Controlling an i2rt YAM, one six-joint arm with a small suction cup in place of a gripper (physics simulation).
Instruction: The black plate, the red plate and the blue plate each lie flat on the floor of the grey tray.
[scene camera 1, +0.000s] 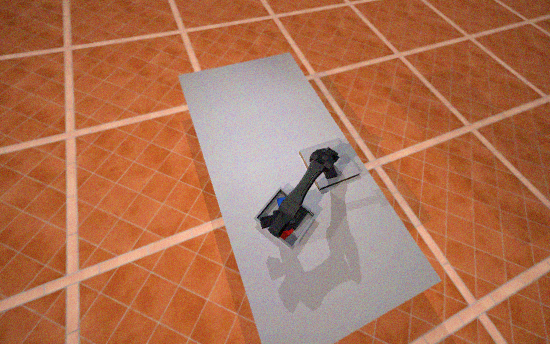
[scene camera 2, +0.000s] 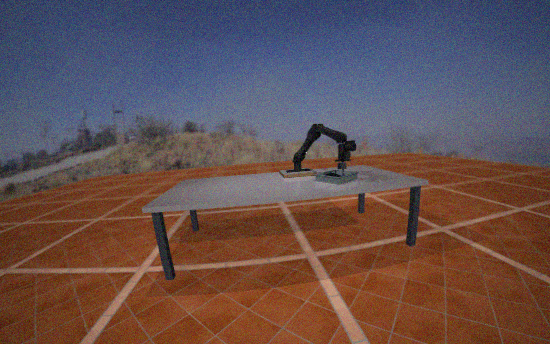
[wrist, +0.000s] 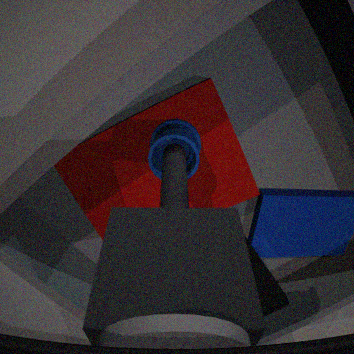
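Seen in the pictures: hand, tool point: (wrist: 174, 133); arm's base, link origin: (scene camera 2: 298, 171).
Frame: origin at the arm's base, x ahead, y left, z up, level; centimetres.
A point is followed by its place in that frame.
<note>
The grey tray (scene camera 1: 266, 205) @[x 41.0, y 17.6, z 1.4 cm] (scene camera 2: 335, 179) @[x 45.7, y 21.1, z -0.1 cm] (wrist: 291, 151) @[x 37.2, y 21.0, z -2.9 cm] stands on the table in front of the arm's base. My suction cup (wrist: 174, 147) @[x 38.4, y 28.9, z -2.4 cm] (scene camera 2: 341, 167) sits on the middle of the red plate (wrist: 225, 158) @[x 37.3, y 25.9, z -1.2 cm] (scene camera 1: 287, 233) @[x 33.7, y 33.7, z -1.3 cm] and holds it low inside the tray, over the floor. I cannot tell whether the red plate touches the floor. The blue plate (wrist: 302, 228) @[x 31.4, y 19.1, z -1.9 cm] (scene camera 1: 280, 201) @[x 32.6, y 16.1, z -2.0 cm] lies in the tray beside it, apart from it. A dark corner of the black plate (wrist: 268, 286) @[x 26.7, y 21.2, z -0.4 cm] shows behind my wrist body; the rest of it is hidden.
The arm's base stands on a flat board (scene camera 1: 346, 173) @[x -9.7, y 9.1, z 0.1 cm] (scene camera 2: 297, 174) @[x 11.0, y -1.5, z -1.1 cm] just behind the tray. The grey table (scene camera 1: 246, 119) @[x 39.5, y -44.9, z -3.2 cm] (scene camera 2: 239, 191) @[x 50.7, y -42.7, z -3.2 cm] stands on an orange tiled floor. The arm hangs over most of the tray in scene camera 1.
</note>
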